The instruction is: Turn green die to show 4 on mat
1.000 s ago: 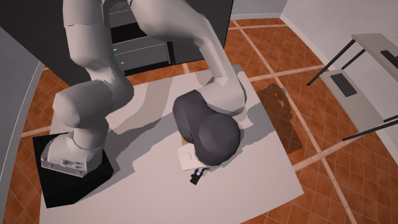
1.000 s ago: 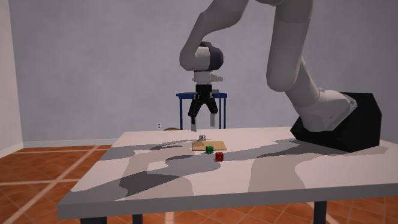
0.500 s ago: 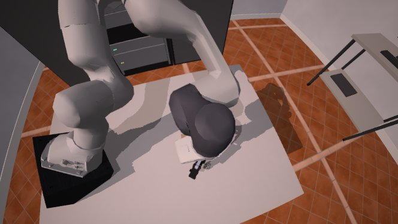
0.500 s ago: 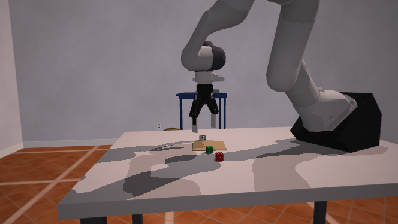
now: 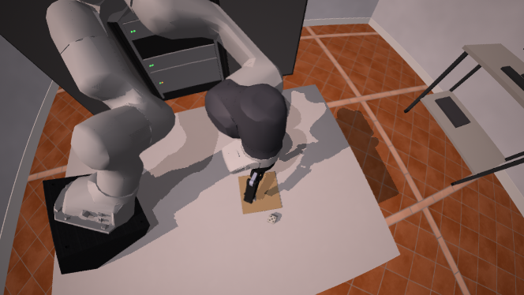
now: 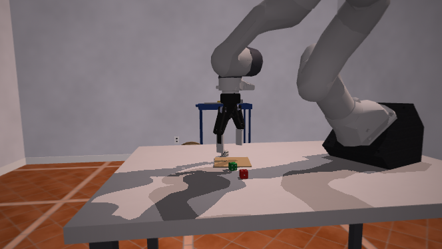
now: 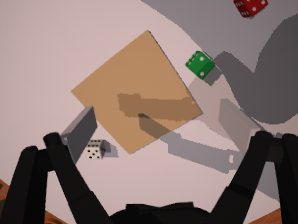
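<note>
My hand is 70 mm to the right of the green die, 60 mm above it and 10 mm past it. From my hand the other things lie so: white die: 130 mm to the right, 60 mm below, 30 mm ahead; then tan mat: 70 mm below, 30 mm to the right; then red die: 150 mm to the left, 60 mm below, 60 mm behind.
</note>
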